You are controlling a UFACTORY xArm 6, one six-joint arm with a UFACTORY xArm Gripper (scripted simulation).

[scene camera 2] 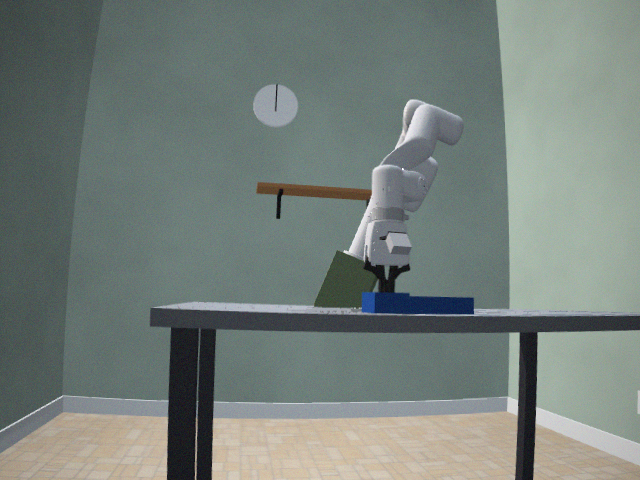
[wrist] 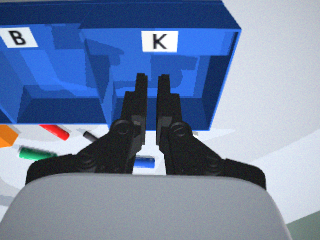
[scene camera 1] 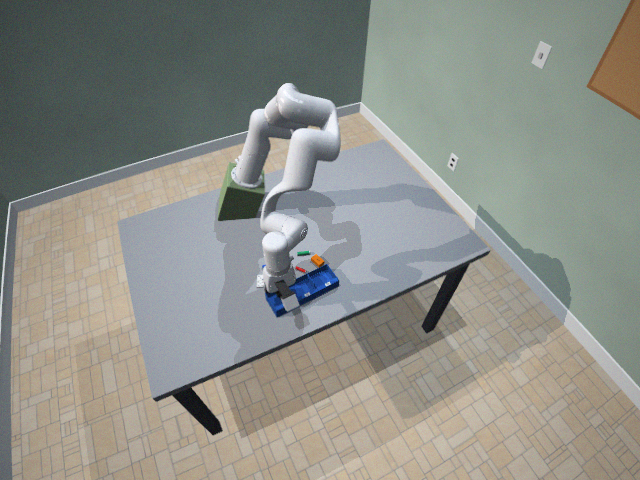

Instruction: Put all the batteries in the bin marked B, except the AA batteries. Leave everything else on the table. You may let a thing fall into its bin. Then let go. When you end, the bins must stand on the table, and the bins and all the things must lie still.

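Note:
My gripper is visible, including in the wrist view. A blue double bin is visible to me too.

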